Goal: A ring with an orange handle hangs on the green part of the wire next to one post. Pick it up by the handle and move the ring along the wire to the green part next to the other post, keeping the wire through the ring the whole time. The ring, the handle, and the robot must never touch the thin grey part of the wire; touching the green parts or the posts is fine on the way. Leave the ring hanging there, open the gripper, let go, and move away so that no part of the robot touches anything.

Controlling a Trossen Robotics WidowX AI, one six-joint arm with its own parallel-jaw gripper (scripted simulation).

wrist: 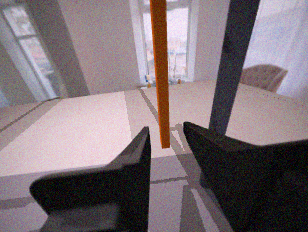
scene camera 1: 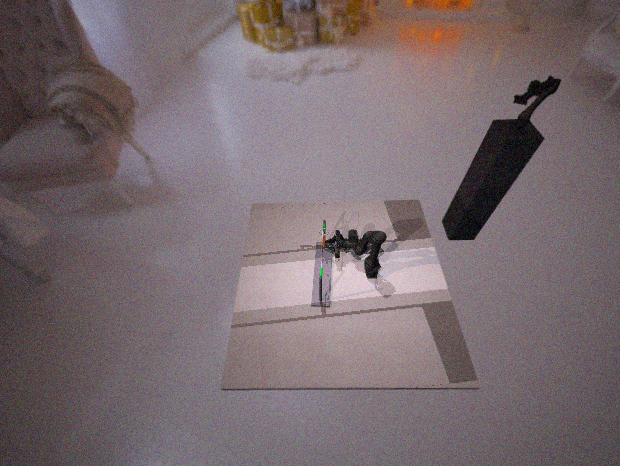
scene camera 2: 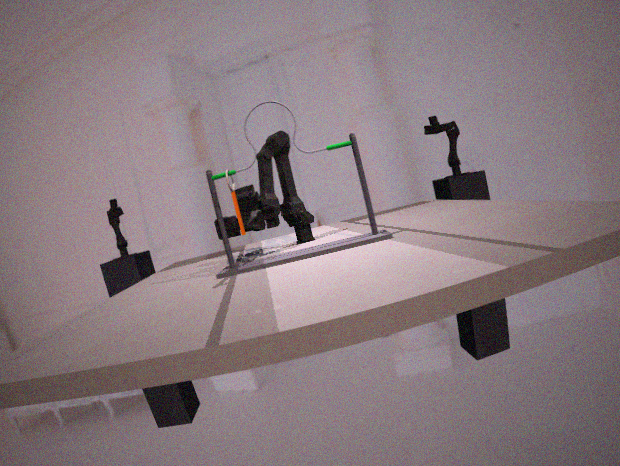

Labels:
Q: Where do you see a wire stand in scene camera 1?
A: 323,258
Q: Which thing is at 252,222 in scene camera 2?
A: My gripper.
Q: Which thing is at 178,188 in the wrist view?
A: A wire stand.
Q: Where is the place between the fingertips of my gripper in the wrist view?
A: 166,128

